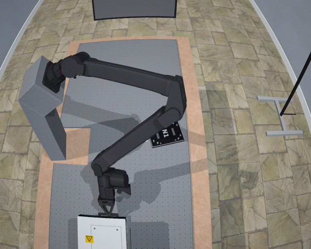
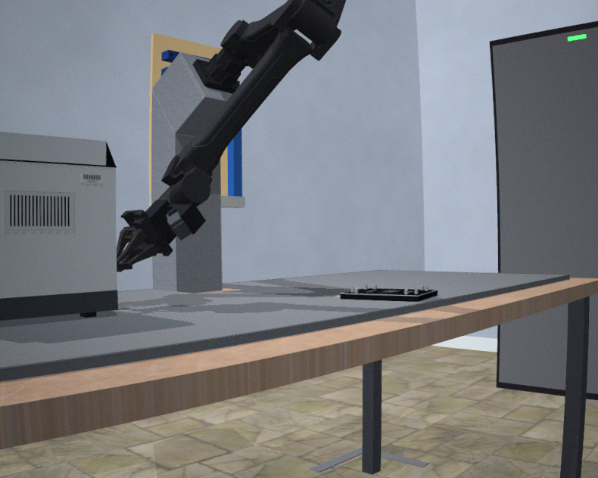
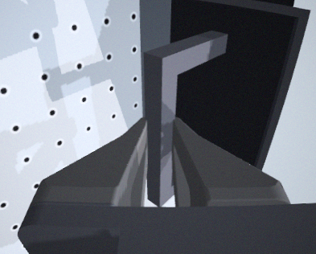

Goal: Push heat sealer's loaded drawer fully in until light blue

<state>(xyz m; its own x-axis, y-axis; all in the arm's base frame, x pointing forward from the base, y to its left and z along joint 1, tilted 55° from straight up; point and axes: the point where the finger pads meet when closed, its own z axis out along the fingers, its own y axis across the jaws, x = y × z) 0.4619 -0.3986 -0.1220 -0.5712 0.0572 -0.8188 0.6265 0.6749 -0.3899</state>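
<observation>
Now: the sealer drawer 10 mm behind my hand, 110 mm to the right of it and 10 mm below it. The rest, counted from my hand: white tag (190 mm ahead, 420 mm to the left, 80 mm below).
</observation>
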